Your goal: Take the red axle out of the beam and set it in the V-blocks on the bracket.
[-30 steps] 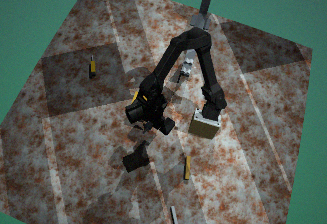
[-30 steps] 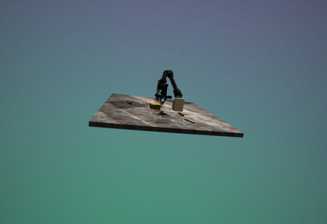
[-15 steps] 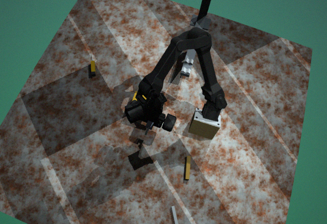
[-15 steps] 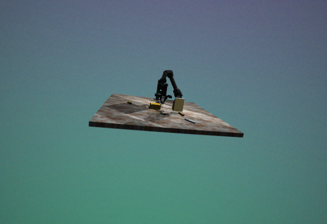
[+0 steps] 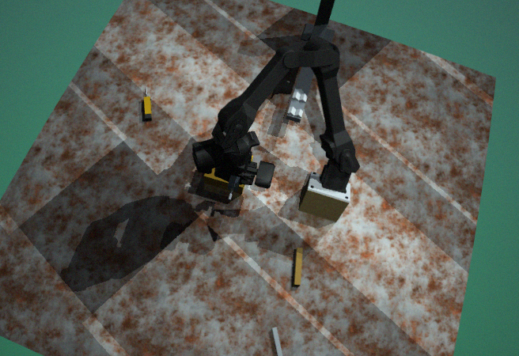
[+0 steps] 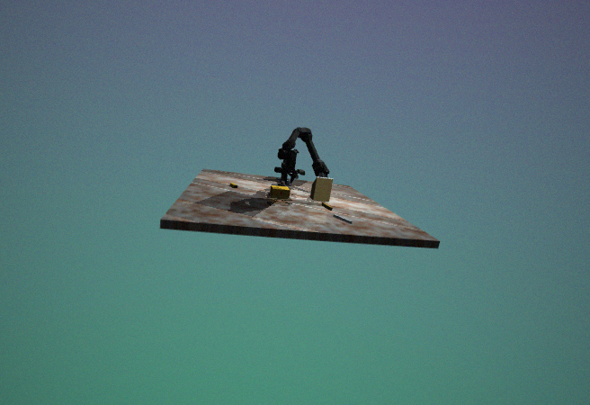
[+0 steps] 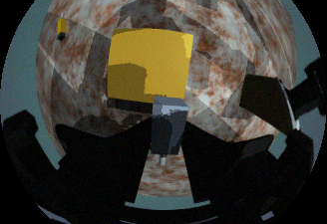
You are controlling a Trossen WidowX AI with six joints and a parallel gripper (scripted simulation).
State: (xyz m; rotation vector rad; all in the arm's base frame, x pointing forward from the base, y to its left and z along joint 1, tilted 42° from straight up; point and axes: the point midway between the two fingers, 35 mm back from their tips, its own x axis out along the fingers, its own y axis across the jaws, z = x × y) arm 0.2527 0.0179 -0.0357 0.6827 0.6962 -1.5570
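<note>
Now: gripper tip 6 cm to the left of the yellow beam, 6 cm above it and 3 cm short of it. Round my gripper tip: grey bar: 39 cm to the left, 20 cm behind, 8 cm below.
</note>
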